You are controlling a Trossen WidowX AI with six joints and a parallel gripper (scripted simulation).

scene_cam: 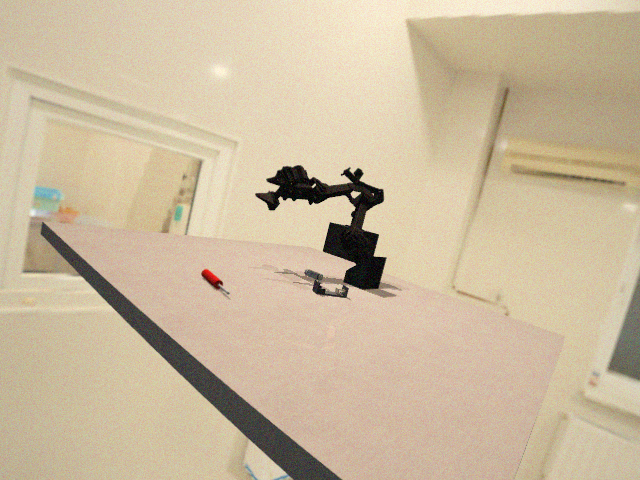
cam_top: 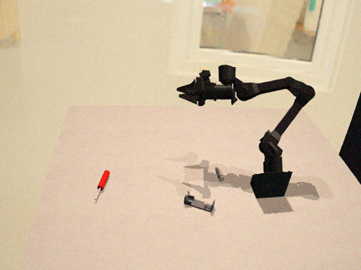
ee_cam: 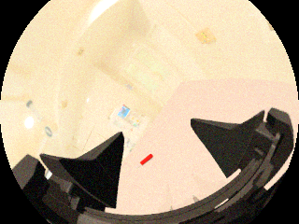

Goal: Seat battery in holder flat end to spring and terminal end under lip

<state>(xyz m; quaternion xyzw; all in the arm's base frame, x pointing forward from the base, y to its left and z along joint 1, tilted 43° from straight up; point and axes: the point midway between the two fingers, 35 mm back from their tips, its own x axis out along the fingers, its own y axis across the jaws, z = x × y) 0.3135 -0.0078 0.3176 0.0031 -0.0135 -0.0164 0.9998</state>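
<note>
My gripper tip is 180 mm past the battery, 160 mm to the right of it and 250 mm above it. From my gripper tip the other things lie so: red-handled screwdriver 250 mm ahead, 290 mm to the left, 250 mm below.
</note>
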